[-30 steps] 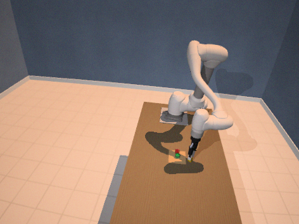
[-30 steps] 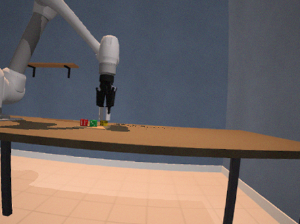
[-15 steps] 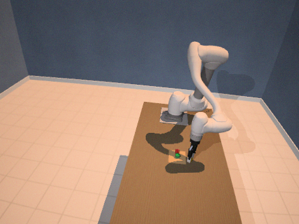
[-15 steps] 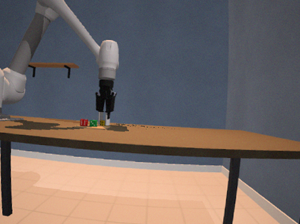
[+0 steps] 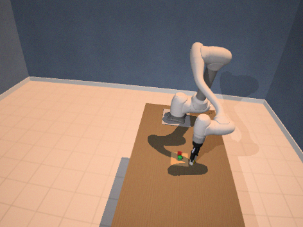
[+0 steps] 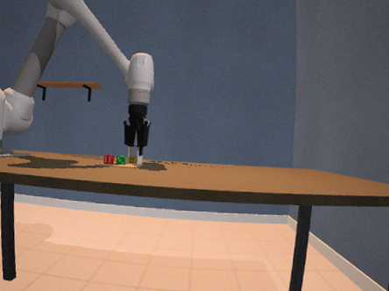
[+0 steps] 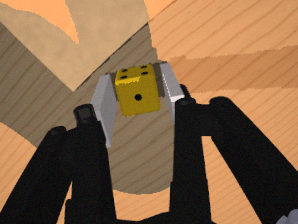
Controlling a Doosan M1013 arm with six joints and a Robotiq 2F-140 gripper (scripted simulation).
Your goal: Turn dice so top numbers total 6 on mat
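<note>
Right now my hand is 2 cm above the yellow die. The rest, counted from my hand: red die: 12 cm to the right, 5 cm behind, 2 cm below; then tan mat: 11 cm to the right, 3 cm below; then green die: 11 cm to the right, 2 cm below.
</note>
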